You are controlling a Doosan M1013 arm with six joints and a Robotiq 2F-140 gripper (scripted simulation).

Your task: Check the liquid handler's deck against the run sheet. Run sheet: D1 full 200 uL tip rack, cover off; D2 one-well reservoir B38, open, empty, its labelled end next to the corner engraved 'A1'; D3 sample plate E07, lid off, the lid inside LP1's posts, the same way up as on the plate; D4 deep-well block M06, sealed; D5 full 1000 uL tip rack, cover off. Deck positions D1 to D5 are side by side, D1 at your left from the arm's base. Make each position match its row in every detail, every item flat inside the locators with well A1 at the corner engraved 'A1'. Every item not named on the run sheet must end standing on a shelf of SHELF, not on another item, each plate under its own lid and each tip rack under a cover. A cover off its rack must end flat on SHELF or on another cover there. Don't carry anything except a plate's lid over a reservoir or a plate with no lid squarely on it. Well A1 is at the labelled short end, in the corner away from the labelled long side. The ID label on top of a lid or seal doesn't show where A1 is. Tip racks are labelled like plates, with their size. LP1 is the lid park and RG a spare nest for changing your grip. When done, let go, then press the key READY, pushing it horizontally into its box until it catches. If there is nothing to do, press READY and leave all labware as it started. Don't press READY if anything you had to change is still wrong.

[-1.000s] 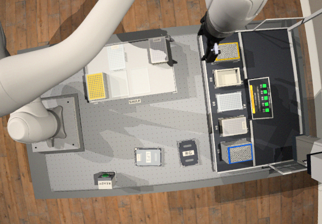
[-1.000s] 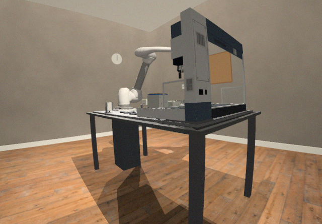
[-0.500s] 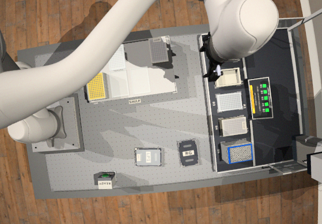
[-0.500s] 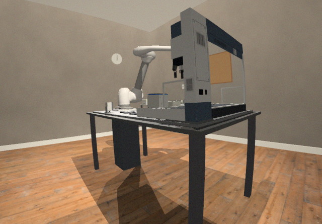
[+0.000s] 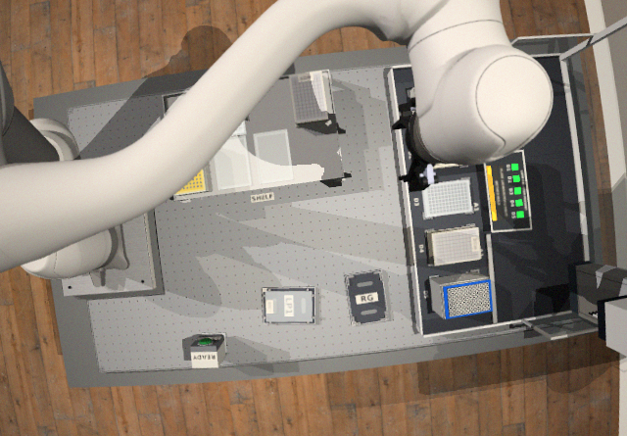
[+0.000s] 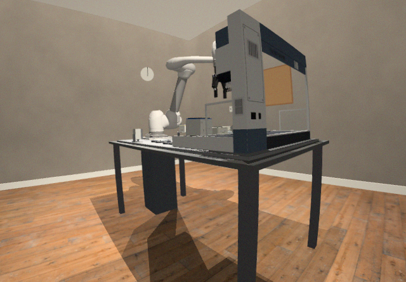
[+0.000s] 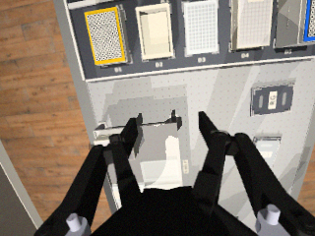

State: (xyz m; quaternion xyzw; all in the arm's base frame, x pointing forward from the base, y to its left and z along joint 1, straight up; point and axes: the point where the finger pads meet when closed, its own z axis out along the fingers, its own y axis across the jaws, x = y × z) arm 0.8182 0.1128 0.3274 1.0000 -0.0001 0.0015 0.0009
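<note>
My gripper is now 17 cm short of the blue-framed tip rack, 35 cm to the left of it and 22 cm above it. The rest, counted from my hand: cream reservoir (16 cm ahead, 1 cm to the left, 28 cm below); then deep-well block (16 cm ahead, 23 cm to the right, 27 cm below); then white well plate (16 cm ahead, 11 cm to the right, 28 cm below).
</note>
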